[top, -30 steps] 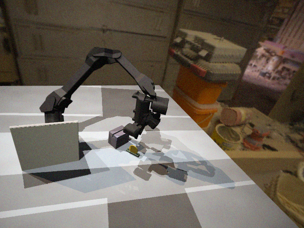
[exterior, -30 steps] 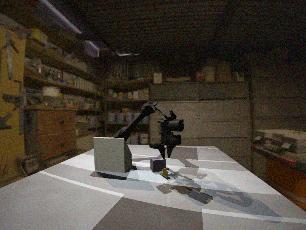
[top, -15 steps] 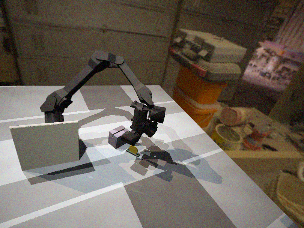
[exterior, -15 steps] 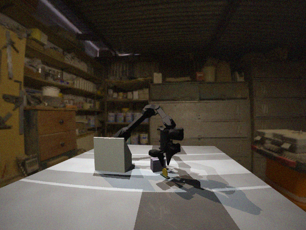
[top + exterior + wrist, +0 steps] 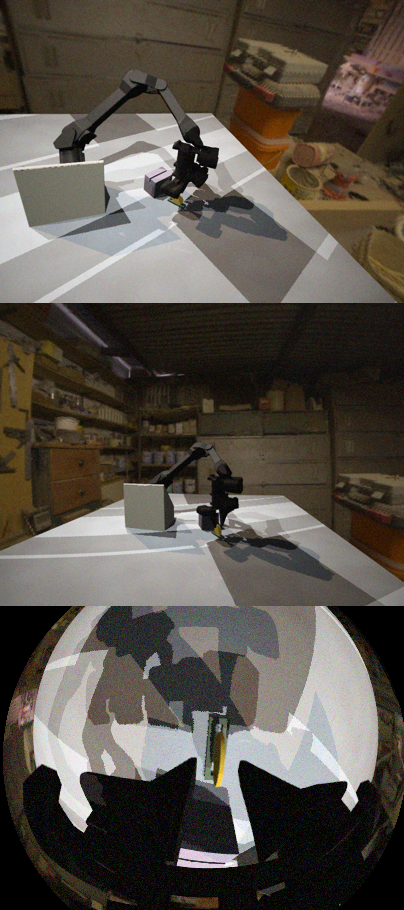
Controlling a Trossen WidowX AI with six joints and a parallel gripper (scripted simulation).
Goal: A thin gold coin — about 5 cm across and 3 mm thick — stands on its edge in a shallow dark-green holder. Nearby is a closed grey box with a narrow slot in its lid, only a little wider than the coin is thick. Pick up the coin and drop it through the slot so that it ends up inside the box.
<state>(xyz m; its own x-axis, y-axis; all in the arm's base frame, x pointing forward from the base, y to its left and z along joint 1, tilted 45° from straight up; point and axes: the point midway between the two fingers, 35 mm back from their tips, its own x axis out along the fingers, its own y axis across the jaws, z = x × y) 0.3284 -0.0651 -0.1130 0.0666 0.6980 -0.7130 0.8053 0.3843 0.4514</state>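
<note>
The gold coin lies 20 mm below my gripper tip.
</note>
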